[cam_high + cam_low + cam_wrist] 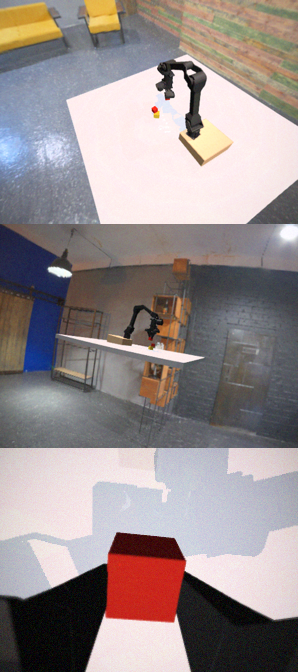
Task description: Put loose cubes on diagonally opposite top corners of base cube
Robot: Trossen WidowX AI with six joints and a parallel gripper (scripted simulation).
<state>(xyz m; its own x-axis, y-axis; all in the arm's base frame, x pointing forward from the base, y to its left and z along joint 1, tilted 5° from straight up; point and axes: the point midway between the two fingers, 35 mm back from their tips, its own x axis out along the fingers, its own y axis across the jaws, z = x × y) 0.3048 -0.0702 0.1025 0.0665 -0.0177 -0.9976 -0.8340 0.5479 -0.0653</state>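
Now: the red cube 11 cm to the left of my gripper tip, 6 cm below it and 1 cm ahead of it. Round my gripper tip: yellow base cube (11 cm to the left, 10 cm below, 1 cm behind).
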